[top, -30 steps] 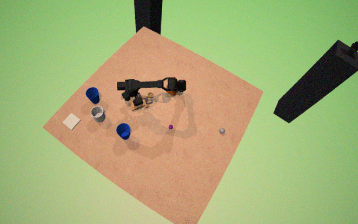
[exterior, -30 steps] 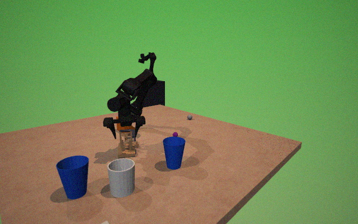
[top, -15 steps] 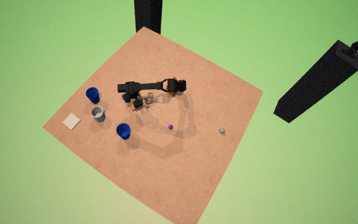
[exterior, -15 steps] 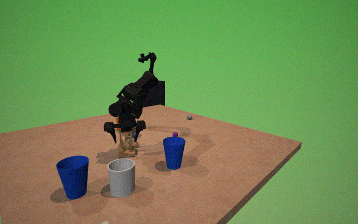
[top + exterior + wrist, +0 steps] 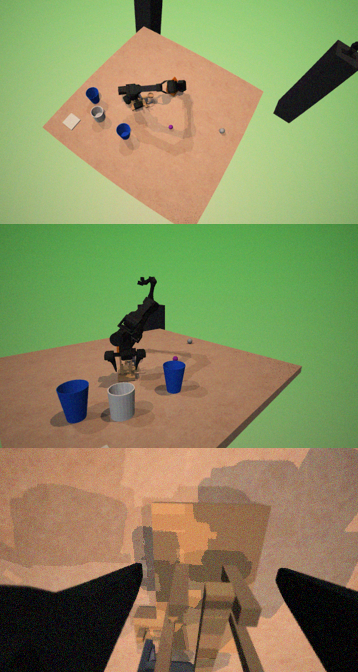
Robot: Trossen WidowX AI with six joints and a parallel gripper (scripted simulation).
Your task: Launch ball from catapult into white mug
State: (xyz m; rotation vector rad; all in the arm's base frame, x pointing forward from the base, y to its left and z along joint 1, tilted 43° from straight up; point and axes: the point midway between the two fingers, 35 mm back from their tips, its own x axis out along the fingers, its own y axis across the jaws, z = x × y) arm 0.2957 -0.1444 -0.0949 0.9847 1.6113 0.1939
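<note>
My gripper tip is now 330 mm to the right of the purple ball and 20 mm above it. The rest, counted from my gripper tip: white mug 240 mm ahead, 150 mm to the right, 10 mm below; then wooden catapult 50 mm behind, 50 mm to the left, 20 mm above; then flat white tile 390 mm ahead, 310 mm to the right, 30 mm below.
</note>
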